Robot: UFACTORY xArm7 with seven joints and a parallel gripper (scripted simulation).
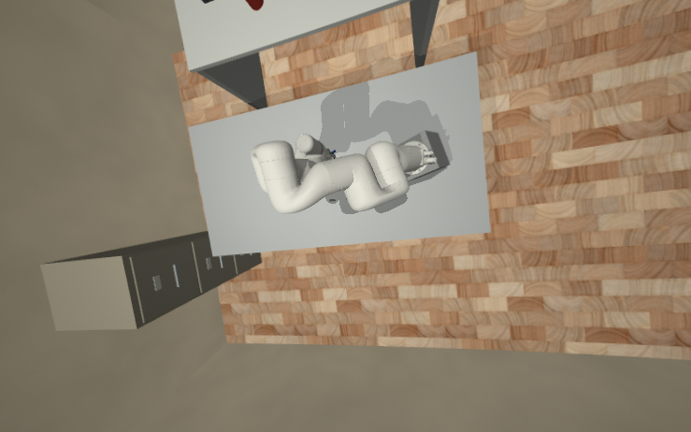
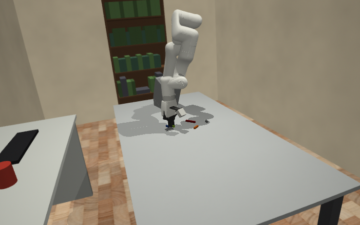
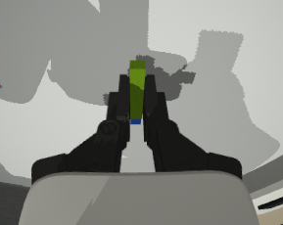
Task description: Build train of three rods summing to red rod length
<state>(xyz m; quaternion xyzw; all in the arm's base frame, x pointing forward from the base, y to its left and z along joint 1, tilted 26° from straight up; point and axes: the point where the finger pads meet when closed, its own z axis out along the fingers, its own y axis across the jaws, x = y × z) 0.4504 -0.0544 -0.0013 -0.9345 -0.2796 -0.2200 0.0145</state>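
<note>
My hand is 20 mm above the lime rod. Also, from my hand: grey rod: 20 mm behind, 230 mm to the left, 30 mm below; orange rod: 50 mm ahead, 140 mm to the left, 30 mm below; red rod: 60 mm behind, 130 mm to the left, 30 mm below.
</note>
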